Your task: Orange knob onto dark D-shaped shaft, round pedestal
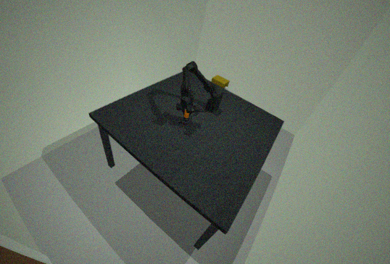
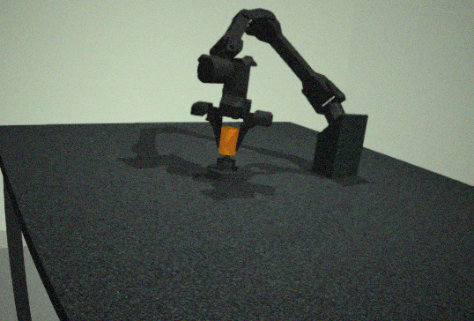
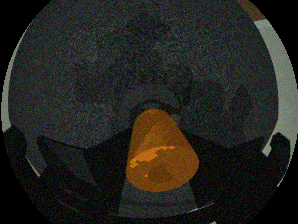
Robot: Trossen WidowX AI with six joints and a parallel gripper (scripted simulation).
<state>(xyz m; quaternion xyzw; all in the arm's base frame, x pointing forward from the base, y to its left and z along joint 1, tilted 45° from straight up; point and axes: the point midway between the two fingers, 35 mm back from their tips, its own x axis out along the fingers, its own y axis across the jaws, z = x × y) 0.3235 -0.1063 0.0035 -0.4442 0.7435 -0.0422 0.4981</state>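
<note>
Right now my gripper tip is 2 cm below the orange knob. Also, from my gripper tip: round dark pedestal (4 cm below).
</note>
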